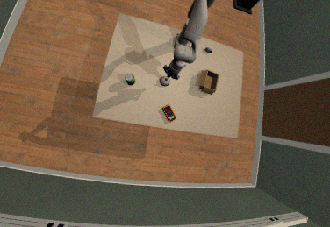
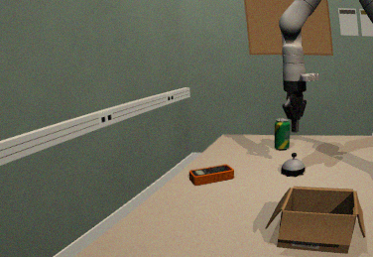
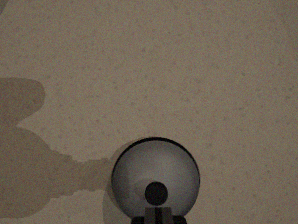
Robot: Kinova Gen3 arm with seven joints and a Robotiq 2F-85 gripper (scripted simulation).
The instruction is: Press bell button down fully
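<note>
My hand is 10 cm above the button. From my hand the other things lie so: green can: 27 cm to the right, 9 cm below, 4 cm ahead; then bell: 12 cm below; then cardboard box: 38 cm to the left, 11 cm below, 4 cm behind.
</note>
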